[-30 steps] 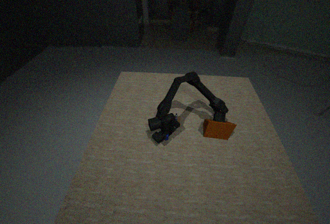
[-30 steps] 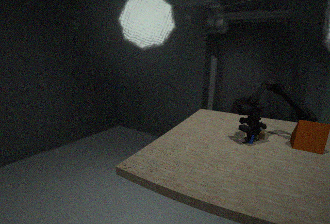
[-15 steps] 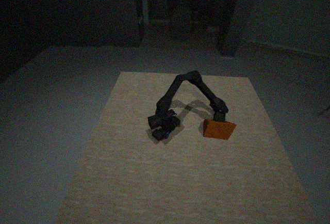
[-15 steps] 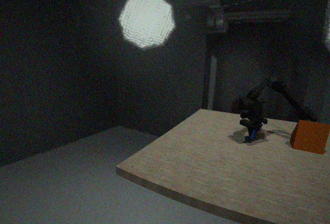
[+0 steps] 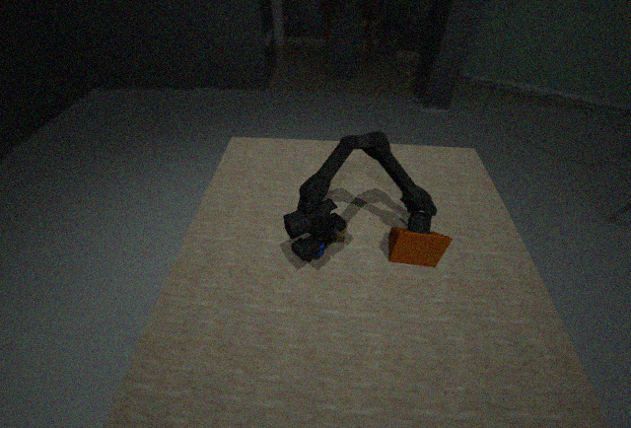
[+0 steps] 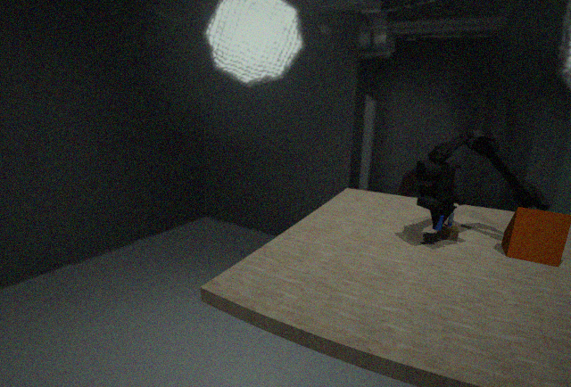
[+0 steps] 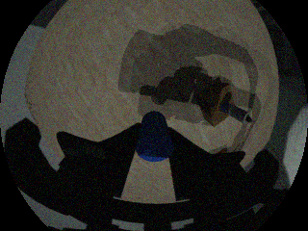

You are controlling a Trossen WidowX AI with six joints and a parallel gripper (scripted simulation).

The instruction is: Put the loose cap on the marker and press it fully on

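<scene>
The marker is 120 mm to the right of my gripper tip and 60 mm behind it. Also, from my gripper tip: holder block (120 mm to the right, 60 mm below, 60 mm behind); blue cap (10 mm above).
</scene>
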